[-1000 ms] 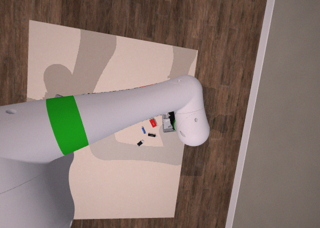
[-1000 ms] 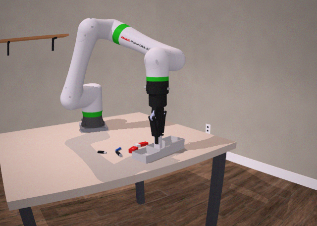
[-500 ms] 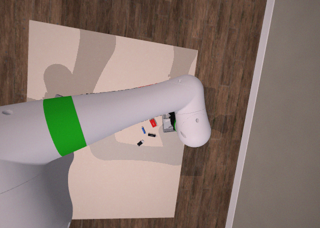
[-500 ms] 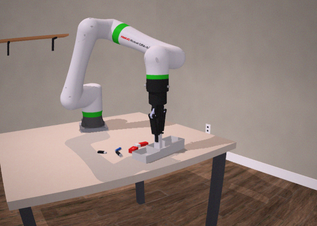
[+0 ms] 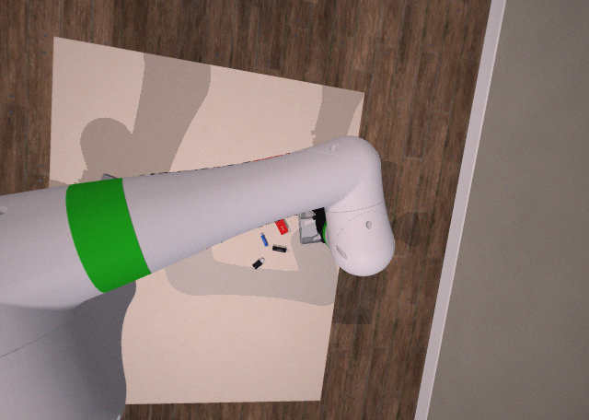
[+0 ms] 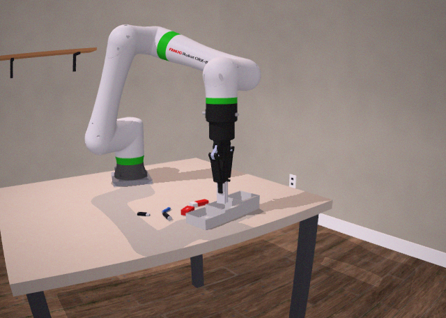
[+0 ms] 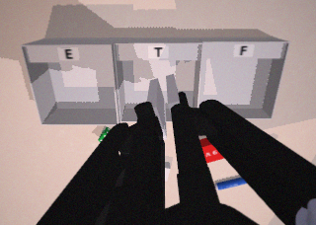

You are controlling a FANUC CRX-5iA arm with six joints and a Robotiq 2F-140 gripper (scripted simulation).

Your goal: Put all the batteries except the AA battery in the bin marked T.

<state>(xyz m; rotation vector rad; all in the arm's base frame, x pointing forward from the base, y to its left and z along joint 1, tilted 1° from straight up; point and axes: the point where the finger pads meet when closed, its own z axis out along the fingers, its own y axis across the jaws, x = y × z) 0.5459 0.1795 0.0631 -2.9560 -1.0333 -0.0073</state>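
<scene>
Right now the grey bin is 1 cm to the left of my hand and 6 cm below it. Also, from my hand: red block battery 8 cm behind, 8 cm to the right, 7 cm below; blue cylindrical battery 11 cm behind, 15 cm to the right, 7 cm below; green die 10 cm behind, 4 cm to the left, 7 cm below.
</scene>
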